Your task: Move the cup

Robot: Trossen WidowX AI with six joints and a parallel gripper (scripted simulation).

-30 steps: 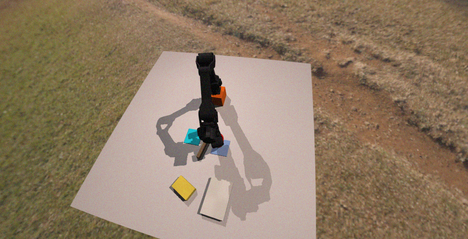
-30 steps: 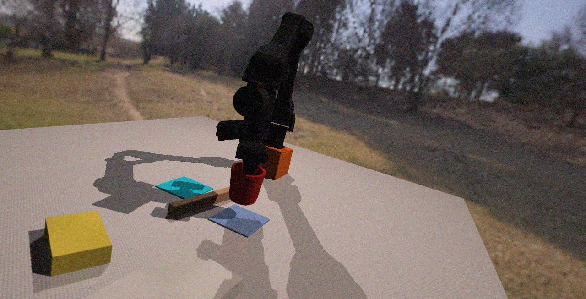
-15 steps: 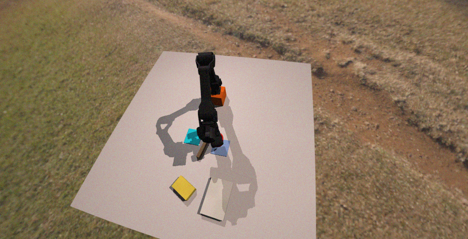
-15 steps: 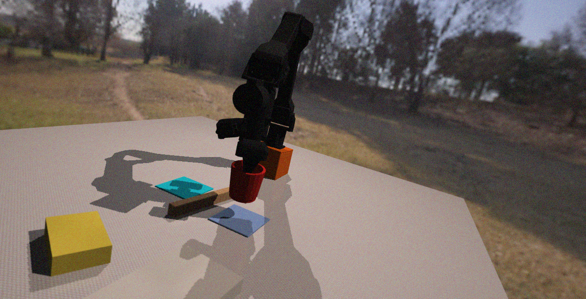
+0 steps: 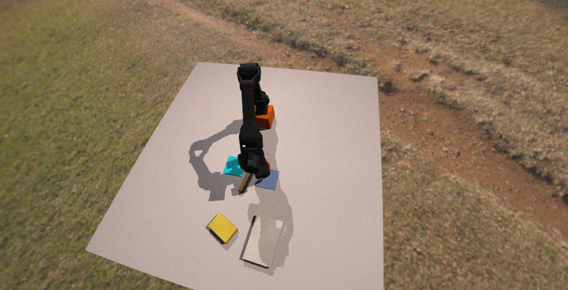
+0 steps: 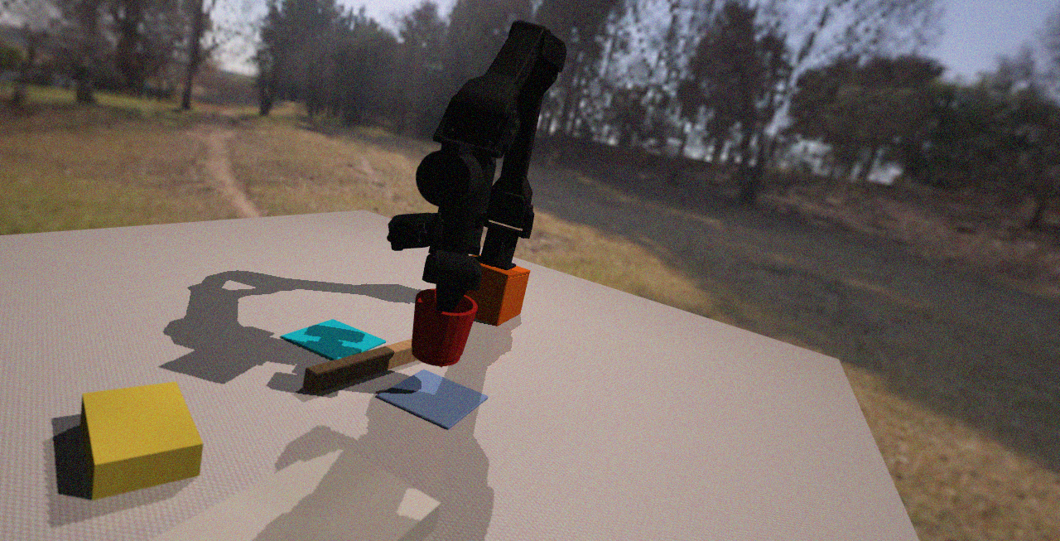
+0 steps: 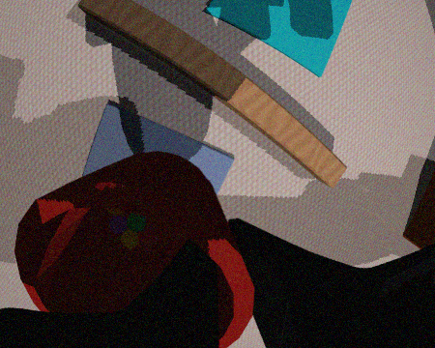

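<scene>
Now: the cyan pad 20 mm behind my gripper tip, 150 mm to the right of it and 90 mm below it. Round my gripper tip: blue pad: 40 mm ahead, 20 mm to the left, 90 mm below; red cup: 30 mm ahead, 10 mm to the left; wooden bar: 10 mm ahead, 60 mm to the right, 80 mm below.
</scene>
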